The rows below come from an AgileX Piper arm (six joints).
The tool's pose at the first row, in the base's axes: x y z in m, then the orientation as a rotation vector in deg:
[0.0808, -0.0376, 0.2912, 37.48, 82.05, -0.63]
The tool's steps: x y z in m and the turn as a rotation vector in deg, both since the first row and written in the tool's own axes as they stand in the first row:
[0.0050, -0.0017, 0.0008, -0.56, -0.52, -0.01]
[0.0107, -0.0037, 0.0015, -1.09, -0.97, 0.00]
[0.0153, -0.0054, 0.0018, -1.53, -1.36, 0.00]
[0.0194, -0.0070, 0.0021, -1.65, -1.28, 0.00]
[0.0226, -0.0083, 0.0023, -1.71, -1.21, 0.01]
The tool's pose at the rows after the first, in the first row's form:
[0.0817, -0.0375, 0.2859, 36.97, 81.51, -0.41]
[0.0825, -0.0373, 0.2799, 36.50, 81.03, -0.17]
[0.0829, -0.0371, 0.2750, 36.11, 80.62, 0.02]
[0.0833, -0.0371, 0.2706, 36.02, 80.69, 0.13]
[0.0835, -0.0370, 0.2672, 35.98, 80.75, 0.21]

